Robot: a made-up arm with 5 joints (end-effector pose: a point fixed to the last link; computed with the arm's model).
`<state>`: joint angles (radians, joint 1 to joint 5).
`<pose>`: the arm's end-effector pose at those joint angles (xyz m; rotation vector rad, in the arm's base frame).
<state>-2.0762 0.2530 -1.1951 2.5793 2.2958</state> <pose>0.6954 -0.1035 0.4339 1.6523 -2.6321 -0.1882</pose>
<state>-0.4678 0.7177 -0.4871 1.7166 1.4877</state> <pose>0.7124 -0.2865 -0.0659 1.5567 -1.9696 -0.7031</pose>
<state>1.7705 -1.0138 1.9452 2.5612 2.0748</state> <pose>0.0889 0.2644 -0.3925 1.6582 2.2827 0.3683</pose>
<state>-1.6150 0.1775 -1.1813 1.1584 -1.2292</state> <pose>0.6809 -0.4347 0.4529 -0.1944 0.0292 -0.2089</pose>
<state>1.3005 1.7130 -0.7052 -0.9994 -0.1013</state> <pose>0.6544 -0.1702 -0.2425 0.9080 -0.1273 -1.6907</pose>
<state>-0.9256 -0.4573 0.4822 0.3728 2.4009</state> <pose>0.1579 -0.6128 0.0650 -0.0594 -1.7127 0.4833</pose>
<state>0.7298 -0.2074 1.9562 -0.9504 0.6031</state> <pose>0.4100 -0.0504 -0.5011 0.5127 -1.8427 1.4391</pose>
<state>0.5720 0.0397 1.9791 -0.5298 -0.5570</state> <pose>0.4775 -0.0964 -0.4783 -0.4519 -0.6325 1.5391</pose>
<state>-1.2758 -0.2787 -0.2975 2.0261 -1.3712</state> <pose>0.4331 -0.4925 0.1431 0.7311 0.9828 0.2525</pose>
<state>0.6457 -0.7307 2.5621 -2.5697 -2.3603</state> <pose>0.2828 -0.2044 -0.3842 -0.1454 0.1178 0.0098</pose>
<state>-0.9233 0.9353 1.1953 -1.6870 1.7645</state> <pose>0.6169 -0.3985 0.3627 0.6001 0.7419 -2.0061</pose>
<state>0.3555 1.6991 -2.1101 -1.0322 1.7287</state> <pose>0.6718 -0.3244 0.0749 -0.4705 -0.8716 -2.0891</pose>
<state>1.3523 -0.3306 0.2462 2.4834 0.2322</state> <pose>0.2786 0.3339 -0.2086 -2.3826 -0.6346 0.2390</pose>
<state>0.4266 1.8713 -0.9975 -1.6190 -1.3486</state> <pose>0.5787 -0.4127 0.0376 1.1419 0.7133 -1.3313</pose>
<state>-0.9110 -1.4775 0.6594 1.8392 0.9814</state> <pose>-0.0284 -0.2165 0.2835 0.4013 0.1545 -1.7134</pose>
